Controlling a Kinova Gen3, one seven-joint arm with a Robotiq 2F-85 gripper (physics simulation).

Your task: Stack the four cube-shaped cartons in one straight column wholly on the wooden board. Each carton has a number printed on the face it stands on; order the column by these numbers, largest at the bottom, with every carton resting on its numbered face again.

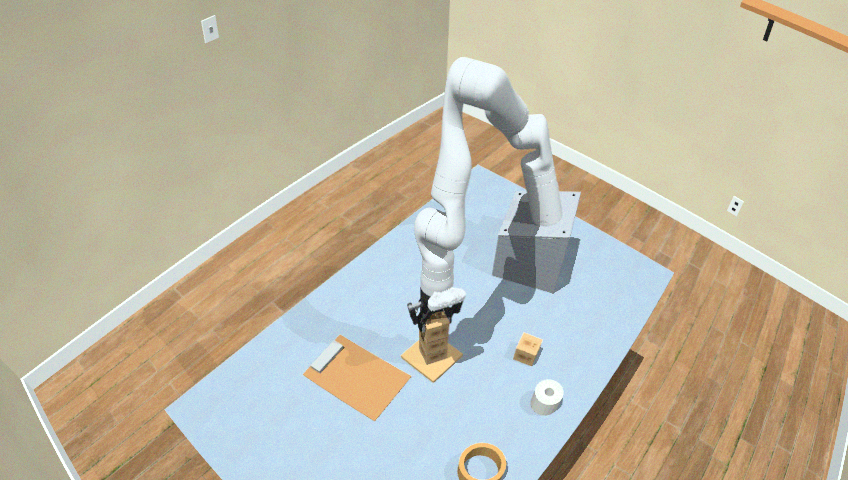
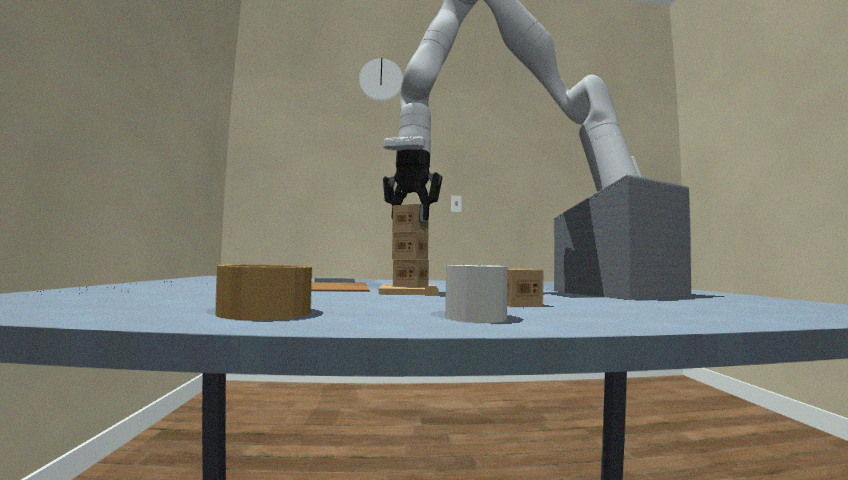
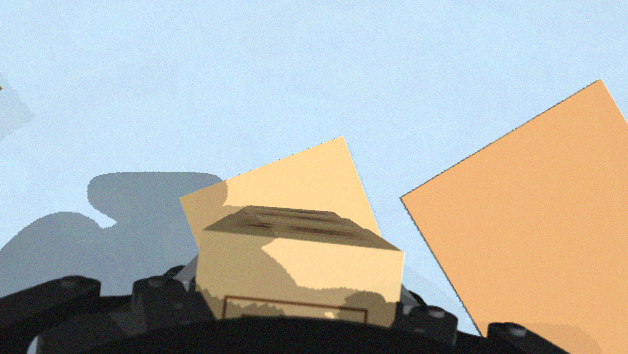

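Seen in the pictures: gripper, fingertip midpoint: (image 1: 434, 327) (image 2: 409, 222) (image 3: 294, 291); arm's base at its link origin: (image 1: 547, 216) (image 2: 621, 197).
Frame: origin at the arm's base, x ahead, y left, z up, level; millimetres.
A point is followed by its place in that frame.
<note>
My gripper (image 1: 436, 324) {x 468, y -97, z -68 mm} (image 2: 408, 214) {x 468, y -97, z -68 mm} (image 3: 294, 291) {x 468, y -97, z -68 mm} is shut on the top carton (image 1: 437, 333) {x 484, y -79, z -64 mm} (image 2: 404, 218) {x 483, y -78, z -61 mm} (image 3: 345, 262) {x 490, y -89, z -32 mm}. That carton sits on the middle carton (image 2: 404, 246) {x 481, y -78, z -120 mm}, with no gap visible between them. The middle carton sits on the bottom carton (image 1: 434, 357) {x 485, y -83, z -178 mm} (image 2: 404, 274) {x 480, y -79, z -179 mm}, which stands on the wooden board (image 1: 432, 372) {x 514, y -70, z -206 mm} (image 2: 410, 290) {x 473, y -42, z -209 mm} (image 3: 305, 172) {x 500, y -62, z -206 mm}. The three make an upright column and look closely lined up. The fourth carton (image 1: 527, 349) {x 343, y 124, z -160 mm} (image 2: 527, 288) {x 321, y 149, z -189 mm} stands apart on the blue table, to the right of the board. The numbered undersides are hidden.
An orange sheet (image 1: 357, 380) {x 642, y -225, z -215 mm} (image 2: 339, 287) {x 615, y -170, z -215 mm} (image 3: 525, 200) {x 626, y -163, z -215 mm} with a grey bar (image 1: 327, 356) {x 633, y -333, z -202 mm} lies left of the board. A white roll (image 1: 546, 398) {x 461, y 237, z -153 mm} (image 2: 476, 294) {x 453, y 271, z -185 mm} stands in front of the fourth carton. An orange ring (image 1: 482, 447) {x 661, y 161, z -163 mm} (image 2: 263, 292) {x 690, y 238, z -187 mm} stands near the table's front edge.
</note>
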